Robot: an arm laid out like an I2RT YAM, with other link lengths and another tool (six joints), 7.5 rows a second.
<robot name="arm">
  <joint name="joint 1" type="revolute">
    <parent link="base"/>
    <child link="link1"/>
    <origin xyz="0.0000 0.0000 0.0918" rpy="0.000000 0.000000 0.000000"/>
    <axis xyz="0 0 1"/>
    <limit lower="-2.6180" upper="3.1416"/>
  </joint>
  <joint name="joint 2" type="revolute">
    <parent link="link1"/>
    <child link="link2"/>
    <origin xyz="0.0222 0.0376 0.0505" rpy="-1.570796 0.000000 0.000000"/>
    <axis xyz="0 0 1"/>
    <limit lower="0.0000" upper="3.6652"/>
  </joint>
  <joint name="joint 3" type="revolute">
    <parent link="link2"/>
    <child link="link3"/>
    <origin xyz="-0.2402 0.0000 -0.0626" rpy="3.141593 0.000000 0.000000"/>
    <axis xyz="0 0 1"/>
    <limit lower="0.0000" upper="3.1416"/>
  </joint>
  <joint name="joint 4" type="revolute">
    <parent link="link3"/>
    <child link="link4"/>
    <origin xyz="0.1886 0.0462 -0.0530" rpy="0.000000 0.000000 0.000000"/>
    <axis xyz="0 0 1"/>
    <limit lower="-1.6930" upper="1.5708"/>
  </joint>
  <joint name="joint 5" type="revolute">
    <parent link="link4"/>
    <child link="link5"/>
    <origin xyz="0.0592 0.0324 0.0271" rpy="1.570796 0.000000 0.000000"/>
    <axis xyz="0 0 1"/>
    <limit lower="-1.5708" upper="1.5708"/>
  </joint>
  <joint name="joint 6" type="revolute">
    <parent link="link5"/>
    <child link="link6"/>
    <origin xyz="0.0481 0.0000 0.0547" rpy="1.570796 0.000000 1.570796"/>
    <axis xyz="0 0 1"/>
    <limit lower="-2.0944" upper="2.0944"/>
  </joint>
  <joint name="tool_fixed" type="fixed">
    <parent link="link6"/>
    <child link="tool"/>
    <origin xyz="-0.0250 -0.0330 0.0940" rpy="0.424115 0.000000 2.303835"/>
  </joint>
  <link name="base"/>
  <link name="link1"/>
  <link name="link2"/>
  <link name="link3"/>
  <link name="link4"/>
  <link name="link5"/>
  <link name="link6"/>
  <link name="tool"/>
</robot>
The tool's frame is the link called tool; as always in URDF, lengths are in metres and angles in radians.
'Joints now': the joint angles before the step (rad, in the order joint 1, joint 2, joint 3, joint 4, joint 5, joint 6). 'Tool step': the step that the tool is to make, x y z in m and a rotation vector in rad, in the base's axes. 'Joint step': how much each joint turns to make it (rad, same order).
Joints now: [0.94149 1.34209 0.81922 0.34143 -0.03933 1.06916]
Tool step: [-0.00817 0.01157 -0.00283 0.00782 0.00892 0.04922]
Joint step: [0.02961 0.02350 0.00090 0.02426 -0.02141 0.00809]
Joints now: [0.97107 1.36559 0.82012 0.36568 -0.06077 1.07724]
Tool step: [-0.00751 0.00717 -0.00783 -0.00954 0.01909 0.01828]
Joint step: [0.03574 0.01567 -0.01028 0.00822 0.01514 0.01381]
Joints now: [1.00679 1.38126 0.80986 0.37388 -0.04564 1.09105]
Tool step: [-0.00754 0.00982 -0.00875 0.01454 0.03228 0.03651]
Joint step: [0.02988 0.03136 -0.01737 0.04603 -0.01344 0.03316]
